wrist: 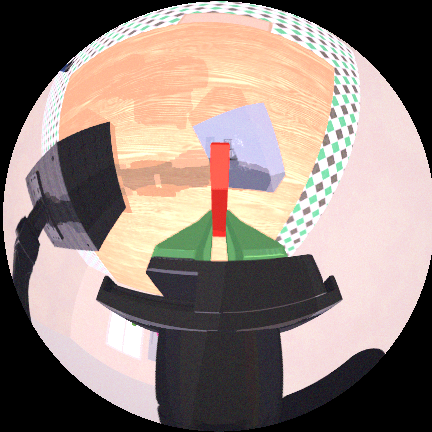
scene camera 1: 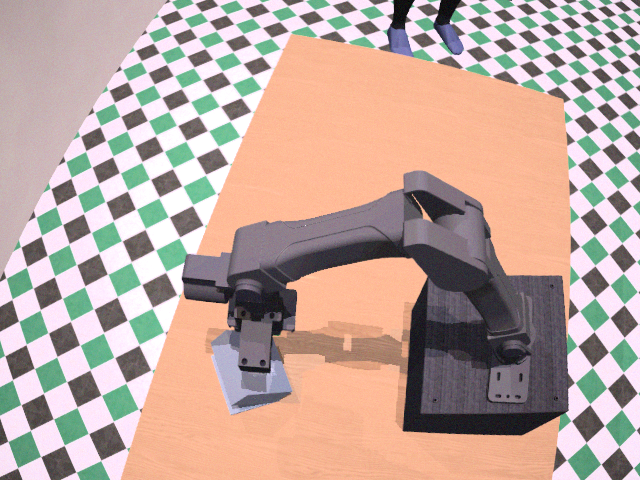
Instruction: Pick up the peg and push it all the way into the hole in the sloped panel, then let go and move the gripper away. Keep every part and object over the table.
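Frame: origin at the arm's base, x right, y ahead, z up, level; millimetres.
Seen in the pictures: gripper, fingertip midpoint: (wrist: 218,215); arm's base, origin of the base link: (wrist: 43,208) (scene camera 1: 511,349).
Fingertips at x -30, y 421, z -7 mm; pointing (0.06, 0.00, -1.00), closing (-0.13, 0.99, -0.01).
Offsets run from my fingertips to a thing's middle. Level surfaces: height alone.
The red peg @[dy -3, dx -24, dz +3 mm] (wrist: 220,166) is held between the green fingertips of my gripper (wrist: 218,215), which is shut on it. The peg points away from the gripper. In the wrist view its far end overlaps the face of the light blue sloped panel @[dy +33, dx -39, dz -136 mm] (scene camera 1: 227,362) (wrist: 262,142). Small outlined marks show on the panel right beside that end; the peg partly hides them, and I cannot tell the hole clearly or whether the peg touches the panel. In the scene view the gripper body is over the panel and hides the fingers and the peg.
The dark base block (scene camera 1: 465,382) (wrist: 90,190) stands on the wooden table @[dz -194 mm] (scene camera 1: 392,118) (wrist: 290,85), and the arm (scene camera 1: 336,240) reaches from it across to the panel. The panel is near the table's left edge in the scene view. A person's feet show beyond the far edge.
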